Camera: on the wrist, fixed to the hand. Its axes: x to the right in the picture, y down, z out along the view.
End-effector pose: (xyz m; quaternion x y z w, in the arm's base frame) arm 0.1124 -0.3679 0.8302 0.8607 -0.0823 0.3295 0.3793
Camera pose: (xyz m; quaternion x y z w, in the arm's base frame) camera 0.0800 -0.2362 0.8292 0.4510 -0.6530 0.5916 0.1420
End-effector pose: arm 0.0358 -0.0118 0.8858 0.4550 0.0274 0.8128 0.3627
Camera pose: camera 0.0018 0.0711 0.7840 -0.1896 0.3511 -0.8762 0.2704
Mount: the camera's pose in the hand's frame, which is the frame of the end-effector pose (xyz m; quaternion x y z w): -0.0113 -0.0799 -0.1090 -0.1176 0.1246 0.7025 0.6907
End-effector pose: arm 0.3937 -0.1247 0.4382 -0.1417 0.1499 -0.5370 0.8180
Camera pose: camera 0.2793 -0.1526 0.3709 -0.0219 0.3682 0.2037 0.9069
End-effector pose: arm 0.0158 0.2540 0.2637 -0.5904 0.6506 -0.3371 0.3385
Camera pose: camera -0.0316 0.2635 0.3904 0.0515 0.9459 0.0079 0.3201
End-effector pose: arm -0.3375 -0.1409 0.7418 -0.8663 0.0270 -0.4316 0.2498
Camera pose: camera -0.4411 -0.1128 0.8247 -0.5550 0.7092 -0.2274 0.3705
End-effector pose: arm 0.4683 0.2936 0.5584 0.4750 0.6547 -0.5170 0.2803
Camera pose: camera 0.4134 0.3915 0.6345 0.8194 0.2142 -0.0240 0.5311
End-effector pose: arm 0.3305 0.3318 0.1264 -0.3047 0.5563 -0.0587 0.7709
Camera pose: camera 0.2487 0.2281 0.1571 0.0970 0.7013 0.5285 0.4686
